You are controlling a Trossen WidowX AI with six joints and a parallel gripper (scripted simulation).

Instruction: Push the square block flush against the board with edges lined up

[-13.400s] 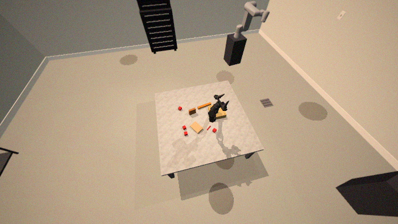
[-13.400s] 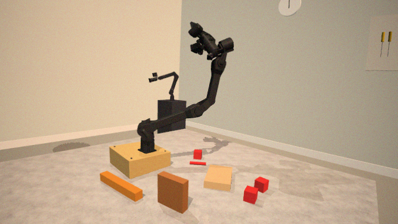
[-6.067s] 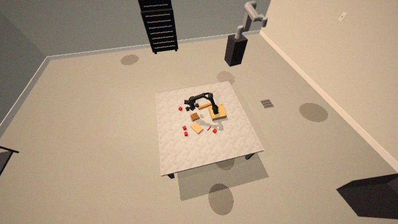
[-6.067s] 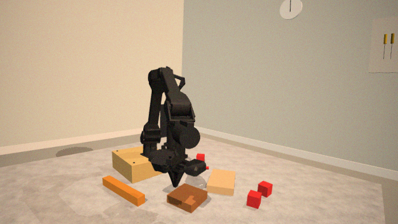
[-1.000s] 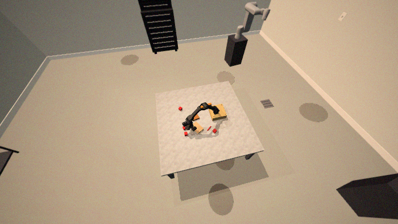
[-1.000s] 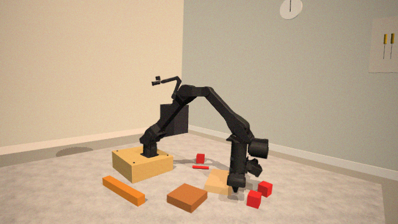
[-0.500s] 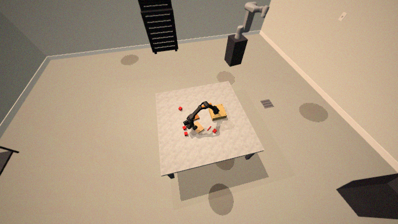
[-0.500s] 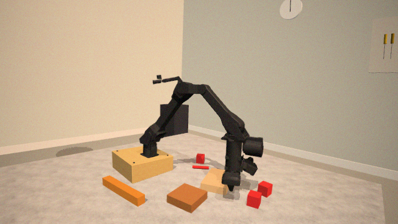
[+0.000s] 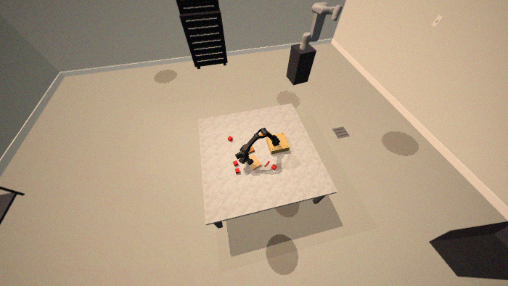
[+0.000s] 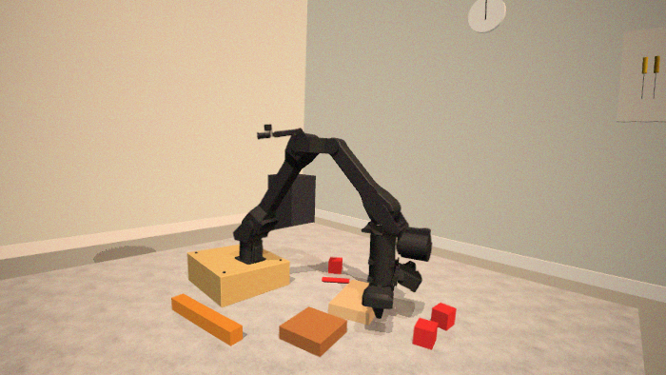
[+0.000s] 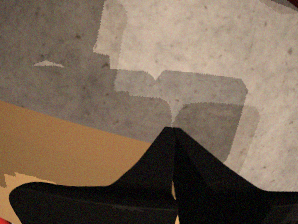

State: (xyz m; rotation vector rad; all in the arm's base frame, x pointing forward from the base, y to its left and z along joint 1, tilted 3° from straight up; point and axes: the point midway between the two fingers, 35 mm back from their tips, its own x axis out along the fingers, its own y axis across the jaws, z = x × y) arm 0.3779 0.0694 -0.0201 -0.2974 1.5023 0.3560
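The tan block lies 80 mm behind my gripper tip, 40 mm to the left of it and 10 mm above it. Also, from my gripper tip: thin red stick: 210 mm behind, 110 mm to the left; then long orange board: 290 mm behind, 270 mm to the right, 10 mm above; then brown square block: 140 mm to the right, 80 mm behind, 10 mm above.
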